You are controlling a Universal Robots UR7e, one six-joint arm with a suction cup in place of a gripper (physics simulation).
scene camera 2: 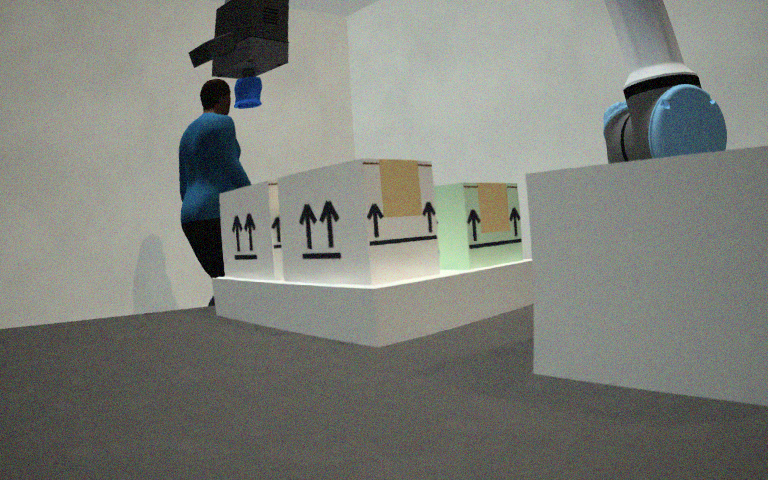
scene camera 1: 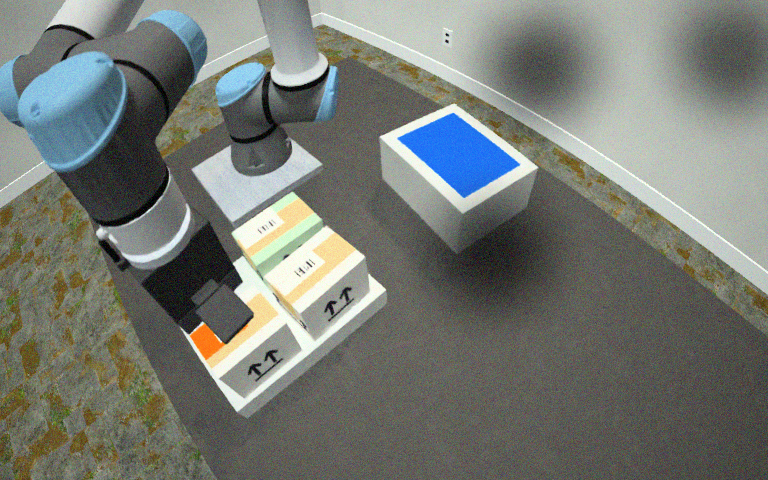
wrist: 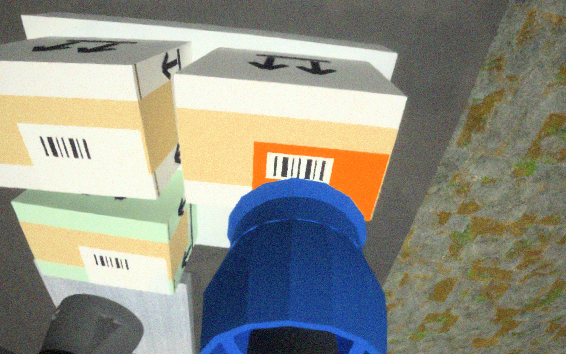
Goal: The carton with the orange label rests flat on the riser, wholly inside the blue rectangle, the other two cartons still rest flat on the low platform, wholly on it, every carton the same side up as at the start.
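Where they show: hand, tool point: (scene camera 2: 247, 105) (wrist: 296, 238); arm's base, link origin: (scene camera 1: 262, 154) (wrist: 102, 320).
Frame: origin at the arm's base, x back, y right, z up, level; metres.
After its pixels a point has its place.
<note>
The carton with the orange label (scene camera 1: 206, 342) {x -0.365, y 0.394, z 0.134 m} (scene camera 2: 246, 237) {x -0.428, y 0.350, z 0.076 m} (wrist: 350, 170) {x -0.375, y 0.390, z 0.134 m} sits flat on the low platform (scene camera 1: 339, 333) {x -0.458, y 0.231, z 0.014 m} (scene camera 2: 294, 305) {x -0.456, y 0.244, z 0.008 m} (wrist: 210, 42) {x -0.440, y 0.287, z 0.029 m}. A white carton (scene camera 1: 339, 300) {x -0.449, y 0.205, z 0.082 m} (scene camera 2: 351, 226) {x -0.454, y 0.163, z 0.078 m} (wrist: 75, 110) {x -0.420, y 0.229, z 0.134 m} and a green carton (scene camera 1: 300, 226) {x -0.321, y 0.151, z 0.112 m} (scene camera 2: 453, 226) {x -0.337, y 0.137, z 0.071 m} (wrist: 95, 220) {x -0.320, y 0.189, z 0.112 m} also rest flat on it, arrows up. The riser (scene camera 1: 419, 198) {x -0.405, y -0.071, z 0.032 m} (scene camera 2: 645, 271) {x -0.544, y -0.117, z 0.044 m} bears the blue rectangle (scene camera 1: 458, 152) {x -0.433, y -0.163, z 0.101 m}, with no carton on it. My blue suction cup (scene camera 2: 248, 105) (wrist: 297, 200) is open and empty, apart from and above the orange-labelled carton. In scene camera 1 my tool body hides the cup and part of the label.
The robot's base plate (scene camera 1: 254, 186) {x -0.070, y 0.083, z 0.002 m} stands behind the green carton. The white carton stands close beside both other cartons. A person in a blue top (scene camera 2: 206, 164) stands beyond the platform in scene camera 2.
</note>
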